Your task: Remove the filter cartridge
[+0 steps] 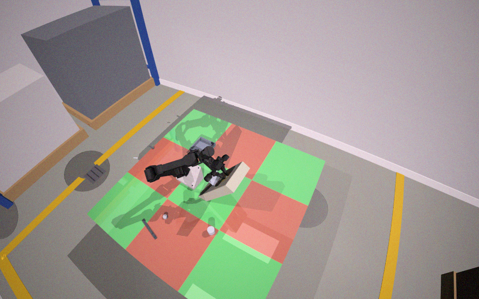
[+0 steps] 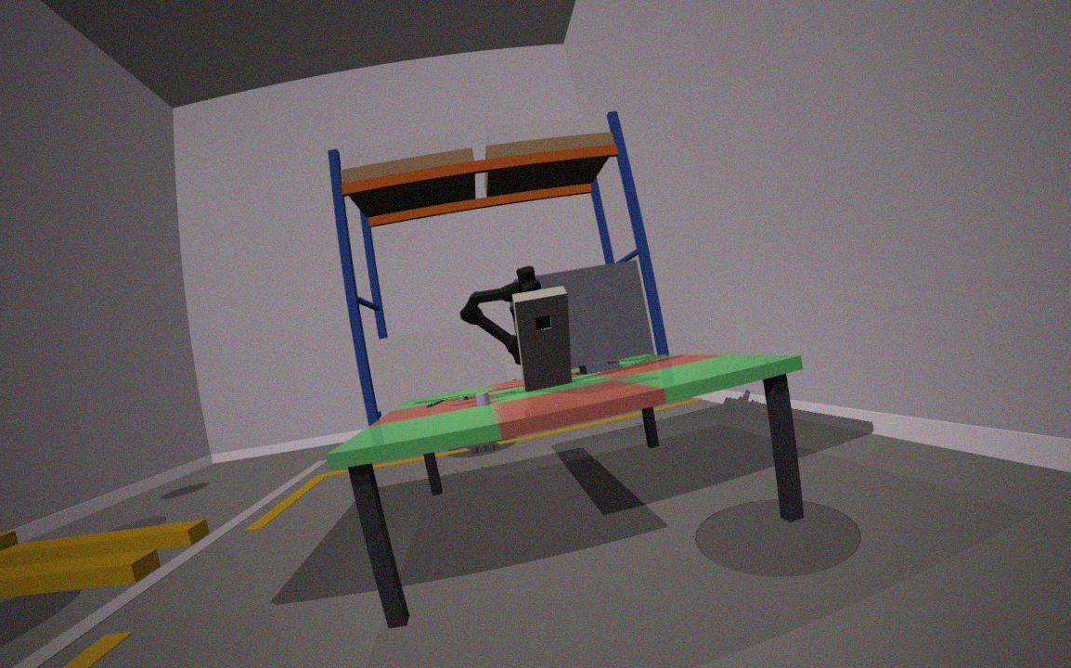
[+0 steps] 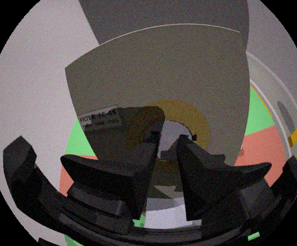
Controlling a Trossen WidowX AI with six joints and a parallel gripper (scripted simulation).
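Now: the round filter cartridge 10 mm ahead of my gripper tip and 10 mm below it. From my gripper tip the other things lie so: grey tray (460 mm behind, 220 mm to the left, 260 mm below); beige service panel (40 mm behind, 10 mm to the right, 80 mm below).
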